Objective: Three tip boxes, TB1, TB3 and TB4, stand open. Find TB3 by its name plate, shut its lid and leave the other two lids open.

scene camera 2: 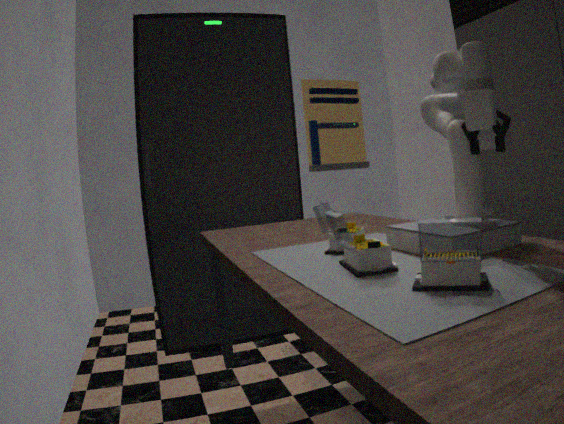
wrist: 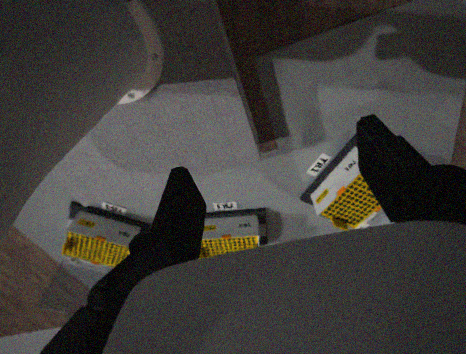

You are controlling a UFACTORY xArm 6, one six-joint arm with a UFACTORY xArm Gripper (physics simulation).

Labels:
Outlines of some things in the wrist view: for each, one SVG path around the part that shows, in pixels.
My gripper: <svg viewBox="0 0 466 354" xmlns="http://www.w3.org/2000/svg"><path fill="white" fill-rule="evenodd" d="M466 170L450 164L431 165L402 136L395 136L375 114L364 116L356 123L359 171L388 219L395 223L310 237L198 259L201 251L206 203L188 169L183 166L173 168L167 180L151 229L143 230L133 237L128 247L130 255L92 287L87 297L88 304L85 307L81 306L43 348L40 354L466 354Z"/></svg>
A yellow perforated rack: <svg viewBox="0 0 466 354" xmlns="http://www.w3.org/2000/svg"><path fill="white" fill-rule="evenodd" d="M257 236L202 240L199 259L257 248Z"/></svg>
A yellow perforated rack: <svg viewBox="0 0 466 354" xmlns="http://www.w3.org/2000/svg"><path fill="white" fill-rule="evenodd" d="M62 249L62 255L66 252L66 255L115 267L129 255L128 247L96 240L96 238L68 232L68 239Z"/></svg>

